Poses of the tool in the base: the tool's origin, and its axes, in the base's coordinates. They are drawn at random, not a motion.
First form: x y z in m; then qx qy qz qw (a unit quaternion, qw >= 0).
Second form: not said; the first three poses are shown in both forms.
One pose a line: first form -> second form
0.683 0.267 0.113 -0.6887 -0.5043 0.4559 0.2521 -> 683 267 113 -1.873 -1.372 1.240
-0.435 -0.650 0.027 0.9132 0.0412 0.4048 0.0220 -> -435 -650 27 2.829 0.128 1.254
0.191 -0.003 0.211 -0.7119 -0.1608 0.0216 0.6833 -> 191 -3 211 -1.596 -0.361 0.048
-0.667 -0.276 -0.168 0.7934 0.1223 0.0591 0.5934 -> -667 -276 -168 1.844 0.284 0.137
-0.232 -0.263 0.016 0.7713 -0.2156 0.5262 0.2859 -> -232 -263 16 2.062 -0.576 1.407
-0.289 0.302 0.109 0.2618 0.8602 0.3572 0.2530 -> -289 302 109 0.712 2.338 0.971
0.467 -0.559 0.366 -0.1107 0.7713 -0.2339 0.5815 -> 467 -559 366 -0.259 1.802 -0.546
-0.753 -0.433 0.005 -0.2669 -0.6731 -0.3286 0.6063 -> -753 -433 5 -0.617 -1.556 -0.760
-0.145 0.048 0.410 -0.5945 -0.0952 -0.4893 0.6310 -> -145 48 410 -1.361 -0.218 -1.120
